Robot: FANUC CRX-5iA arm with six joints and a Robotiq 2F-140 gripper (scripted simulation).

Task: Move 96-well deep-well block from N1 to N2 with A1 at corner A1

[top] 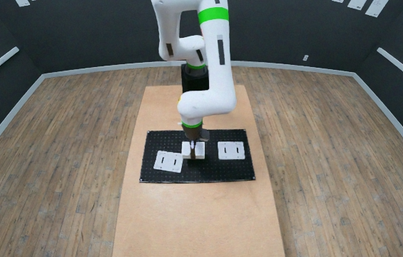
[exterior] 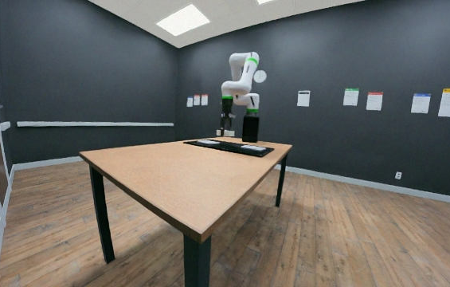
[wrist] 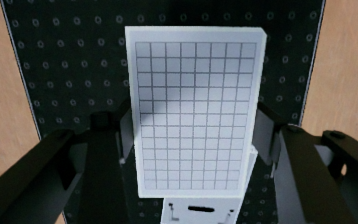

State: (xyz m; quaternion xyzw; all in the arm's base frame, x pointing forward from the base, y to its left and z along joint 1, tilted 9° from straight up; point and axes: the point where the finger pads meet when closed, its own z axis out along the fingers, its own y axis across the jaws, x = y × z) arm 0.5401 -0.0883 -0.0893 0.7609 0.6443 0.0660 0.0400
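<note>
Now: the plate nest N2 10 mm behind my hand, 240 mm to the left of it and 100 mm below it. Also, from my hand: A1 label: 60 mm ahead, 310 mm to the left, 100 mm below; then 96-well deep-well block: 10 mm below; then plate nest N1: 10 mm ahead, 160 mm to the right, 100 mm below.
</note>
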